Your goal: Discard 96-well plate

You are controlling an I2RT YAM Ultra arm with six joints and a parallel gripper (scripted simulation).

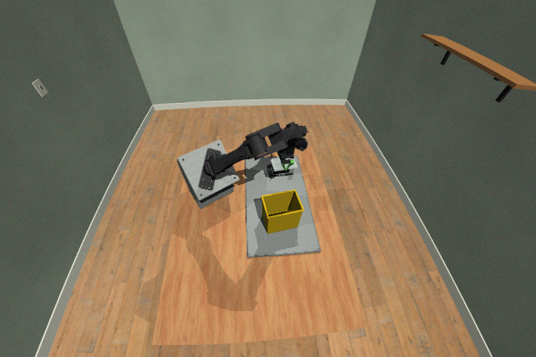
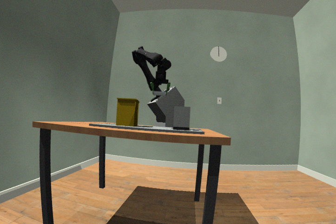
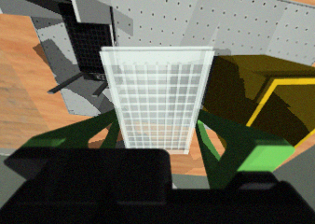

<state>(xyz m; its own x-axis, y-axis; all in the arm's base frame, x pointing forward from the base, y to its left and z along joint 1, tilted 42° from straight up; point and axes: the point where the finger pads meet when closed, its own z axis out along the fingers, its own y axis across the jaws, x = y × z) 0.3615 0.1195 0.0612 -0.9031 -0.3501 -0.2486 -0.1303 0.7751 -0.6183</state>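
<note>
The yellow plastics bin lies 22 cm to the right of my hand, 14 cm below it and 3 cm behind it.
</note>
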